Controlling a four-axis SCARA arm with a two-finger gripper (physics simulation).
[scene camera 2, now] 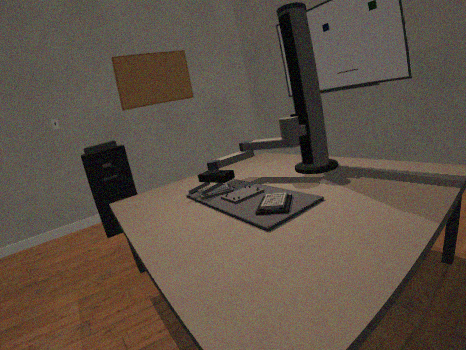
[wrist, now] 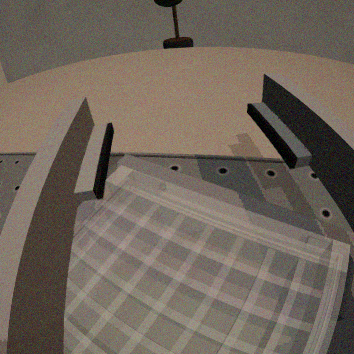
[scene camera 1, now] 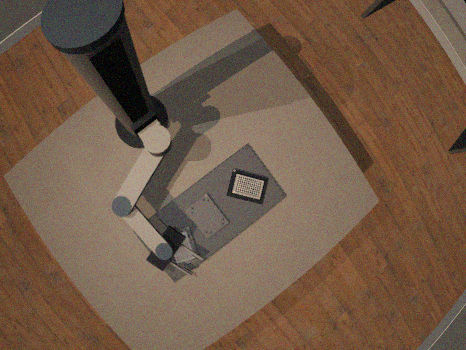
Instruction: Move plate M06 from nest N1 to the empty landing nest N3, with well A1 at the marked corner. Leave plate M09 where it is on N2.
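Plate M06 [scene camera 1: 185, 255] [scene camera 2: 216, 190] [wrist: 190, 270] is the pale, gridded plate below my gripper [scene camera 1: 199, 267] [scene camera 2: 195, 195] [wrist: 179, 98], at nest N1. My gripper is shut to a narrow setting that leaves a wide gap, with nothing between its pads. In the wrist view the plate lies skewed to the fingers, and its far left corner shows beside the left pad. The landing nest N3 [scene camera 1: 206, 215] [scene camera 2: 242, 194] is a bare pale plate with small pegs, mid-board. Plate M09 [scene camera 1: 248, 186] [scene camera 2: 274, 201] sits in a dark nest at the other end. Labels and well A1 cannot be read.
The grey board [scene camera 1: 235, 165] [scene camera 2: 305, 202] [wrist: 10, 175] under the nests has small dark holes and lies on the beige table [scene camera 1: 330, 200] [scene camera 2: 280, 260] [wrist: 185, 90]. The arm's tall column [scene camera 1: 115, 75] [scene camera 2: 307, 90] stands behind the board.
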